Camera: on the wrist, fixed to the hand. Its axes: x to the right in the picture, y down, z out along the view.
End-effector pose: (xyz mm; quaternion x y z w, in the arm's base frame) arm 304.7 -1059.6 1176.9 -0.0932 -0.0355 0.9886 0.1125
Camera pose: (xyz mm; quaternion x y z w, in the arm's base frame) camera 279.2 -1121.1 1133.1 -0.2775 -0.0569 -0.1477 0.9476
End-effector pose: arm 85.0 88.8 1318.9 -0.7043 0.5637 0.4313 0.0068
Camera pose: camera 50.4 32.0 1362.8 -0.6629 -0.6746 -0.2311 0.2283
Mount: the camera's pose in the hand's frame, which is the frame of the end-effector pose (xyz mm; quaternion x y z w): 18.0 69.3 -35.0 0.0044 -0.3154 0.9489 0.0115
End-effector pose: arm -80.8 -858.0 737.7 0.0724 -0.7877 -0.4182 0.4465
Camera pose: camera -46.7 -843.2 808.2 -0.8765 -0.2204 0.3995 0.1532
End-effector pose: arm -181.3 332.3 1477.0 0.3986 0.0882 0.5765 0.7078
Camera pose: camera -247.7 365.7 1505.8 -0.2732 0.5979 -0.5521 0.5128
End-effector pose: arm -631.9 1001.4 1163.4 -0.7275 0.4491 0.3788 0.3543
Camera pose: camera -682.1 940.6 1151.8 -0.5388 -0.5854 -0.5680 0.2105
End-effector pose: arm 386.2 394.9 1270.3 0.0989 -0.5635 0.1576 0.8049
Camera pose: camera 397.2 473.8 1273.8 0.4803 0.3535 -0.7368 0.3184
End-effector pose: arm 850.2 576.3 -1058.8 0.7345 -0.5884 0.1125 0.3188
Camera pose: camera 797.8 575.8 -998.8 0.5130 0.8038 -0.0747 0.2919
